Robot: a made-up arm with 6 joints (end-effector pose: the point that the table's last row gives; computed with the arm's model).
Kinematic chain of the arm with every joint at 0, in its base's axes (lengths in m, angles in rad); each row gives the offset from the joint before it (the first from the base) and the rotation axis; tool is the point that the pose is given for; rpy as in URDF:
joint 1: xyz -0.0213 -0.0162 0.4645 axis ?
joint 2: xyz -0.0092 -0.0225 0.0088 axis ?
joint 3: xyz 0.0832 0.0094 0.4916 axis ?
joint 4: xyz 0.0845 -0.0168 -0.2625 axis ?
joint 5: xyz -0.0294 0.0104 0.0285 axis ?
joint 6: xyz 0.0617 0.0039 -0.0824 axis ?
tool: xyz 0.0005 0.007 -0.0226 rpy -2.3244 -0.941 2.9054
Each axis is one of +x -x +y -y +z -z.
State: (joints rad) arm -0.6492 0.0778 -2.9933 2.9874 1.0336 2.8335
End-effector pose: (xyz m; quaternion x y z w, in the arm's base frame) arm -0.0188 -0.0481 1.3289 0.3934 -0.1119 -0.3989 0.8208
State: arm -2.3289 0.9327 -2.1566 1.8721 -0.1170 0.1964
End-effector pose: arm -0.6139 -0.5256 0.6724 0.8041 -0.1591 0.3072 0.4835
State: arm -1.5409 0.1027 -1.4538 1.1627 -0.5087 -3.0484
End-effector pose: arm -0.1036 -0.4583 1.0072 -0.1737 -0.2693 0.7230 0.6120
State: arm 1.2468 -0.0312 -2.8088 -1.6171 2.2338 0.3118
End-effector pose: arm 0.1696 -0.0208 1.1984 -0.3235 -0.8866 0.3117 0.1096
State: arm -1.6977 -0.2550 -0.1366 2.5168 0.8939 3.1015
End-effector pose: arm -0.0420 -0.2319 0.7050 -0.5445 -0.7188 0.4154 0.1193
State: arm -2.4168 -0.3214 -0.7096 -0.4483 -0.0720 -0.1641
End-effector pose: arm -0.2103 -0.1919 0.8889 -0.7592 -0.3632 0.2959 0.4518
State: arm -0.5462 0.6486 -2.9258 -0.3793 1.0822 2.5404
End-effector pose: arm 0.4757 -0.3840 1.0334 0.6504 0.3862 0.6331 0.1643
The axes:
joint 1: +z
joint 2: +y
joint 3: +y
joint 4: -z
joint 5: +y
joint 6: -z

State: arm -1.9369 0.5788 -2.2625 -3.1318 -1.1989 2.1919
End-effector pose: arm -0.2504 -0.5052 0.8546 -0.4320 -0.6945 0.2500 0.5182
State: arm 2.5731 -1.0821 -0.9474 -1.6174 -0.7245 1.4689
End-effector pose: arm 0.1092 -0.1719 0.9548 -0.7844 0.0852 0.4621 0.4048
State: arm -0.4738 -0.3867 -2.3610 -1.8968 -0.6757 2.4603
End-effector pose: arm -0.0488 0.0544 1.2323 0.0894 0.7665 -0.1680 0.6134
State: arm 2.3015 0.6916 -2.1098 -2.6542 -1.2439 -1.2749
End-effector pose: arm -0.4065 0.4191 0.7652 0.2615 -0.6602 0.3732 0.5970
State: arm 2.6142 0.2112 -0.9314 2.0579 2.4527 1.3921
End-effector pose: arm -0.4414 0.1187 0.8993 0.0509 0.2906 0.7186 0.6297
